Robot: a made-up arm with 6 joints.
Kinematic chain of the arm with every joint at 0, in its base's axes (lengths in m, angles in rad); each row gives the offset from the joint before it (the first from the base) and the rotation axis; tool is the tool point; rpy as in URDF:
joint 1: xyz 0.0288 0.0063 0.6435 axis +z
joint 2: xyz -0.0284 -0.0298 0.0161 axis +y
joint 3: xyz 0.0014 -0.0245 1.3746 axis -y
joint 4: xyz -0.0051 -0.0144 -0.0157 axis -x
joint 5: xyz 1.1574 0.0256 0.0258 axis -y
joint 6: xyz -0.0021 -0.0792 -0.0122 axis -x
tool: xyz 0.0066 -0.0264 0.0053 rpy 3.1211 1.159 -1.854
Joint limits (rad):
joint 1: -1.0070..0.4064
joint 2: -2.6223..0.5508
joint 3: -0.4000..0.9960
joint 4: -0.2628..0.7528
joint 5: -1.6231..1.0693
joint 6: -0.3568..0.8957
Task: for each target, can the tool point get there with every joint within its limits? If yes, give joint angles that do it. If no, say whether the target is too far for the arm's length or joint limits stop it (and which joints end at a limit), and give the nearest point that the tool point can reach.
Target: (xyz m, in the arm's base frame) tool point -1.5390 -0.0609 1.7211
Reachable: yes | joints -0.0457 -1.6325 0.0545 0.2166 0.7968 0.2371
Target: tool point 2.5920 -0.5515 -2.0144
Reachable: no: too far | nearest point 1.3648 -0.2844 0.8699 | short by 3.146 m
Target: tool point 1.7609 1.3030 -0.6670
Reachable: no: joint limits stop it (at a limit: joint 1, joint 2, joint 3, joint 4, joint 6) | nearest point 1.3619 0.4729 0.9107 | short by 1.827 m
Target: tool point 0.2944 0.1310 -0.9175
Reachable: no: joint limits stop it (at a limit: joint 1, joint 2, joint 3, joint 4, joint 5, joint 6) | nearest point -0.9720 1.3794 -1.1033 | short by 1.788 m
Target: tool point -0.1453 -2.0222 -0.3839
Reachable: no: joint limits stop it (at a limit: joint 1, joint 2, joint 3, joint 4, joint 5, joint 6) | nearest point 0.6266 -1.2233 0.8699 | short by 1.675 m
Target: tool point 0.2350 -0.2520 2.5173
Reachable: yes | joints -0.5292 -0.4820 0.0661 0.4413 -0.9842 0.7829
